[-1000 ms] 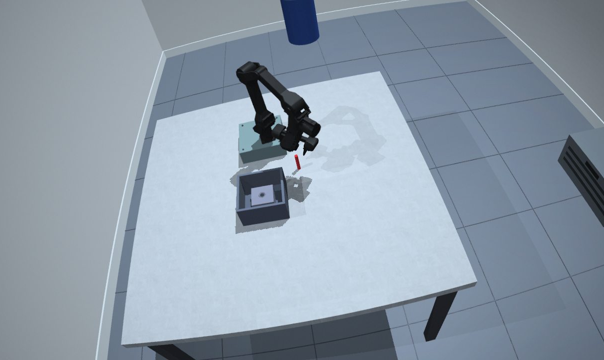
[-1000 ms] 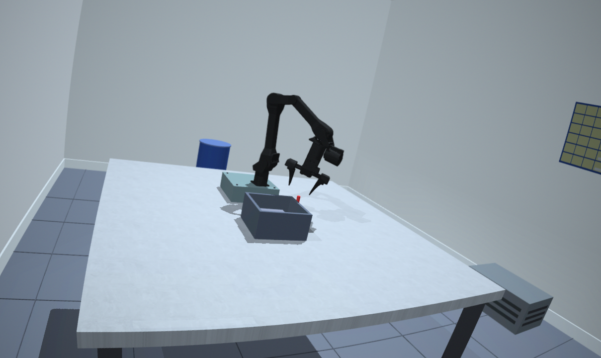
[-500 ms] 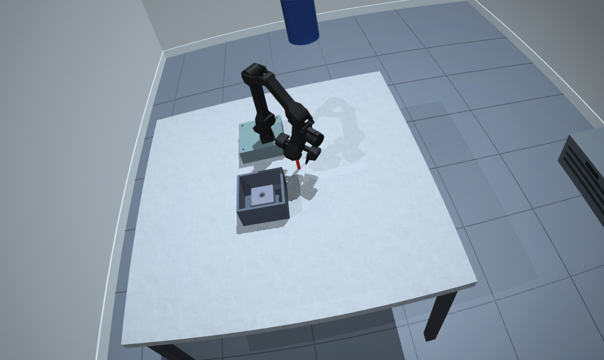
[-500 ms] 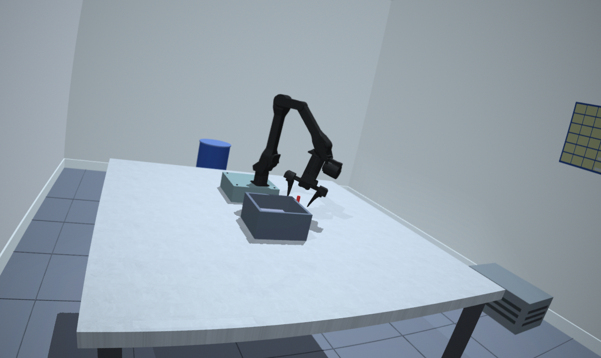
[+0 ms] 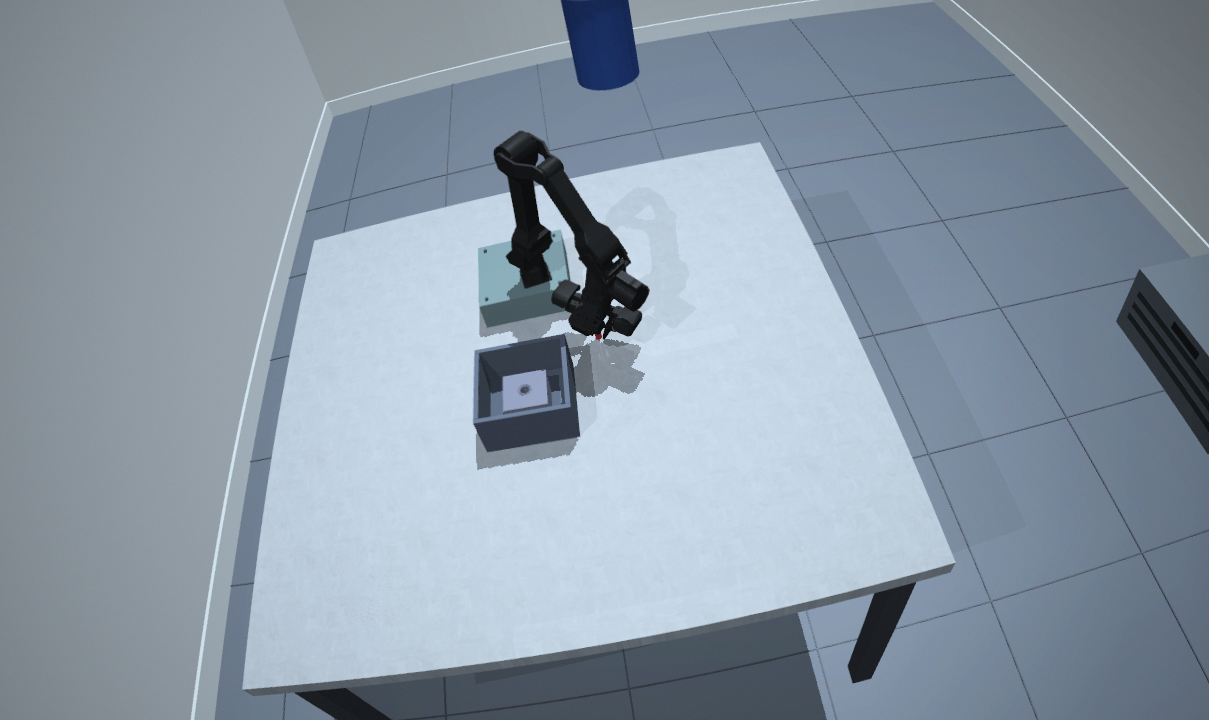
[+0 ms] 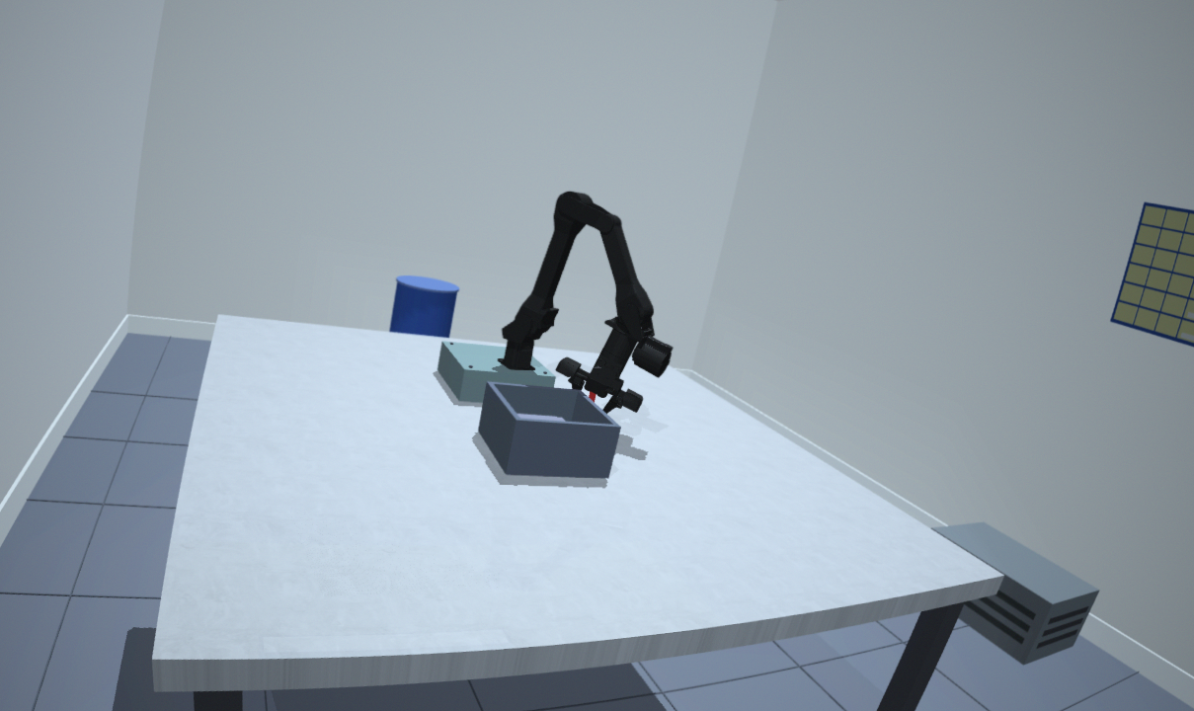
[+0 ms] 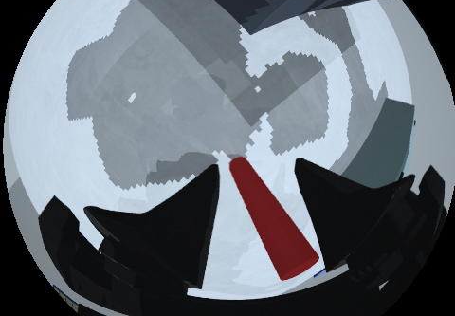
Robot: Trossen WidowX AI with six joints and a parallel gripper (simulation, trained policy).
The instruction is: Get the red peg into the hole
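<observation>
My gripper tip is 17 cm to the left of the dark grey box, 14 cm short of it and 2 cm below it. Also, from my gripper tip: red peg (3 cm above, 1 cm to the left, 1 cm ahead).
</observation>
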